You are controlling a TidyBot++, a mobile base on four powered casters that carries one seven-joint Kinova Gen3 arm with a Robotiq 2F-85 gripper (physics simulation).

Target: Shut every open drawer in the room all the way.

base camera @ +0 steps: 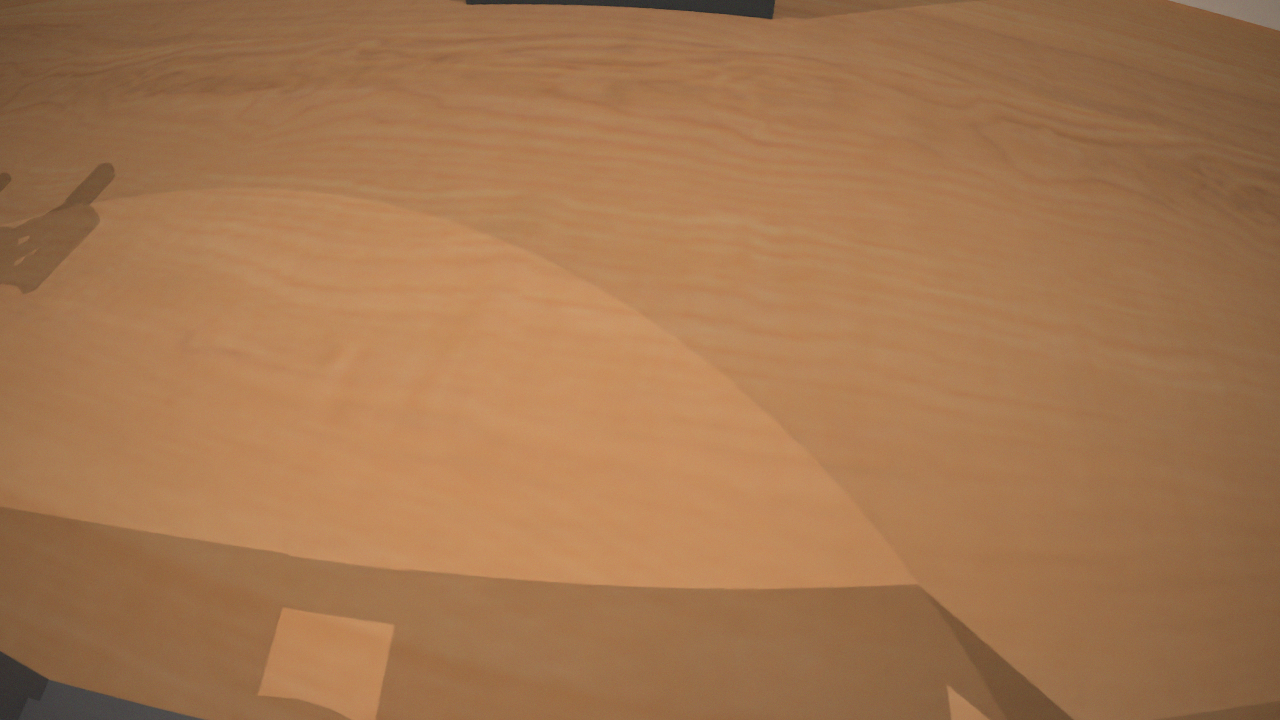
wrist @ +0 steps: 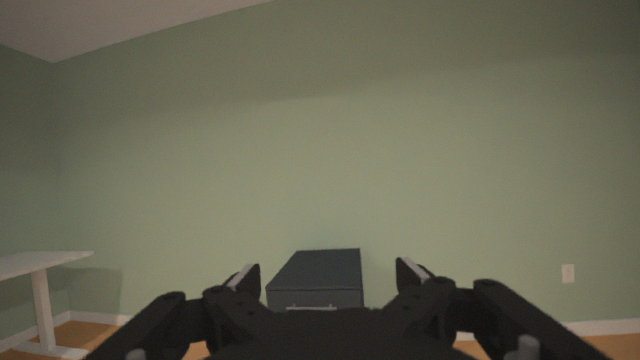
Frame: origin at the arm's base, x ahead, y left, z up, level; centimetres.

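Seen in the pictures: gripper, fingertip midpoint: (wrist: 327,276).
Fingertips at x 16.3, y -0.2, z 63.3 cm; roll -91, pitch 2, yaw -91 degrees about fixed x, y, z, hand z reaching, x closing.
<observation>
Offsets run from my fingertips to a thing's top centre. "spot": to the spot under its first point. Level surfaces: height alone.
A dark grey drawer cabinet (wrist: 320,270) stands against the green wall in the wrist view, low in the middle between my fingertips. Its top and the upper part of its front show. A light bar handle {spot: dz -46.4, dx +84.5, dy +8.9 cm} (wrist: 311,308) is on the top drawer, which looks flush with the front. The lower drawers are hidden behind my gripper. The cabinet's dark bottom edge (base camera: 620,8) shows at the top of the base camera view. My gripper (wrist: 327,276) is open with nothing between its fingers, some way from the cabinet.
A white table {dz -31.0 cm} (wrist: 42,261) with a pale leg stands at the left in the wrist view. The green wall (wrist: 450,175) runs behind the cabinet, with an outlet {dz -57.3, dx +123.3, dy -146.0 cm} (wrist: 568,273) at the right. Wooden floor {dz -103.0 cm} (base camera: 537,402) with shadows spreads in the base camera view.
</observation>
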